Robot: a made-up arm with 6 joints. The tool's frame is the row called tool. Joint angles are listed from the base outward.
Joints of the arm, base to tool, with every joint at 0 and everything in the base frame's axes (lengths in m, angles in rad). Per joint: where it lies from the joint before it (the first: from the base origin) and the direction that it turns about. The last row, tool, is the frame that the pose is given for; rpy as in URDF.
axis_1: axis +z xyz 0 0 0.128
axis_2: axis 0.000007 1 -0.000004 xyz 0 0 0
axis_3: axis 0.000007 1 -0.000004 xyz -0.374 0 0.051
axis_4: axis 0.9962 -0.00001 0.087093 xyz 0.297 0 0.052
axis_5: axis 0.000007 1 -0.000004 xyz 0 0 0
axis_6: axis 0.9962 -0.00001 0.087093 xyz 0.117 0 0.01
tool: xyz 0 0 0 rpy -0.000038 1.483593 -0.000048
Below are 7 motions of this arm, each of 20 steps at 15 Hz.
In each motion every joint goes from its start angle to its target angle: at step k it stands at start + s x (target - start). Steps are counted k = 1, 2, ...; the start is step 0. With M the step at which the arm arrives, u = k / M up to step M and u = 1 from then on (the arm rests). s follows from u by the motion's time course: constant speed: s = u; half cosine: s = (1 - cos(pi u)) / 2; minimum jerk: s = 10 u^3 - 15 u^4 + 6 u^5.
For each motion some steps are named. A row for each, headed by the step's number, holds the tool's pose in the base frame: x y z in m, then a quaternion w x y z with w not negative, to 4 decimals.
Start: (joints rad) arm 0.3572 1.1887 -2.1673 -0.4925 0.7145 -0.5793
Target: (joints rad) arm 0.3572 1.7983 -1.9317 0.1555 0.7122 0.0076
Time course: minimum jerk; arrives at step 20
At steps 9, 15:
9: 0.3106 0.0973 0.7257 0.7063 -0.2464 0.6548 -0.1080
15: 0.4639 0.1804 0.5583 0.5374 -0.1581 0.8188 0.1254

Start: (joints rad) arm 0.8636 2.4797 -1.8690 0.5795 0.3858 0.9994
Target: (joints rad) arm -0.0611 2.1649 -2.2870 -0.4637 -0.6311 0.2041
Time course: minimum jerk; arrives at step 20
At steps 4, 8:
4: 0.4583 0.5087 0.1269 0.0999 0.2586 0.8808 0.3838
8: 0.5977 0.3854 0.2473 0.4015 0.1685 0.8025 0.4080

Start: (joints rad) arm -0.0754 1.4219 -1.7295 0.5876 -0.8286 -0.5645
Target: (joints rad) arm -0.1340 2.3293 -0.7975 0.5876 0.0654 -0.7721
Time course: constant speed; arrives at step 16
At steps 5, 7, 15, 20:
5: 0.5033 -0.0813 0.4956 0.7803 0.1117 0.5917 -0.1686
7: 0.5357 -0.0819 0.3775 0.6754 0.0779 0.7161 -0.1581
15: 0.4010 -0.0518 -0.0191 0.1154 -0.0208 0.9930 -0.0149
20: 0.3633 -0.0446 -0.0474 0.0383 -0.0264 0.9988 0.0122

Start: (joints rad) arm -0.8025 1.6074 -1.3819 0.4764 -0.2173 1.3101
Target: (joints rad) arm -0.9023 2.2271 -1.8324 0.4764 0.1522 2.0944
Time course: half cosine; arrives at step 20
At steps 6, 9, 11, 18, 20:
6: 0.3542 -0.3929 0.4566 0.5966 0.7149 0.1127 0.3469
9: 0.3786 -0.4311 0.4151 0.5294 0.7574 0.0593 0.3776
11: 0.3935 -0.4574 0.3812 0.4788 0.7843 0.0157 0.3942
18: 0.4198 -0.5163 0.2831 0.3463 0.8343 -0.1107 0.4145
20: 0.4208 -0.5195 0.2766 0.3380 0.8364 -0.1191 0.4147

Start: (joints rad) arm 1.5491 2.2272 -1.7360 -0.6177 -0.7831 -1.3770
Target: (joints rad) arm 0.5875 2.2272 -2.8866 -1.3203 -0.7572 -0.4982
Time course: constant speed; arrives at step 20
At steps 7, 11, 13, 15, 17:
7: 0.1707 0.6336 0.4718 0.8463 -0.4815 -0.2037 -0.1019
11: 0.2698 0.5710 0.5483 0.8542 -0.4437 -0.1996 -0.1835
13: 0.3102 0.5294 0.5839 0.8514 -0.4280 -0.1998 -0.2280
15: 0.3433 0.4828 0.6172 0.8443 -0.4143 -0.2006 -0.2744
17: 0.3683 0.4326 0.6480 0.8329 -0.4023 -0.2017 -0.3222

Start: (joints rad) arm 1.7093 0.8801 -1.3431 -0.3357 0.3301 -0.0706
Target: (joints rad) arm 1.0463 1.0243 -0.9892 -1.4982 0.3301 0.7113
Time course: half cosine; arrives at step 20
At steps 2, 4, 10, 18, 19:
2: -0.0060 0.1610 0.6518 0.6450 -0.5145 0.3507 0.4430
4: 0.0037 0.1709 0.6421 0.6582 -0.5137 0.3692 0.4081
10: 0.0714 0.2069 0.5868 0.7091 -0.4974 0.4543 0.2083
18: 0.1584 0.2061 0.5220 0.7169 -0.4742 0.5109 -0.0101
19: 0.1616 0.2052 0.5194 0.7162 -0.4736 0.5123 -0.0178

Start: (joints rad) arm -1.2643 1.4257 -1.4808 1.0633 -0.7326 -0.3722
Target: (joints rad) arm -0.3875 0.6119 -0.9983 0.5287 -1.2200 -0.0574
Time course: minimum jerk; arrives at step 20
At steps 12, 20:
12: 0.0329 -0.1098 0.6731 0.9171 0.3162 -0.0157 -0.2423
20: -0.0475 -0.0406 0.6479 0.9628 0.2264 -0.0978 -0.1105

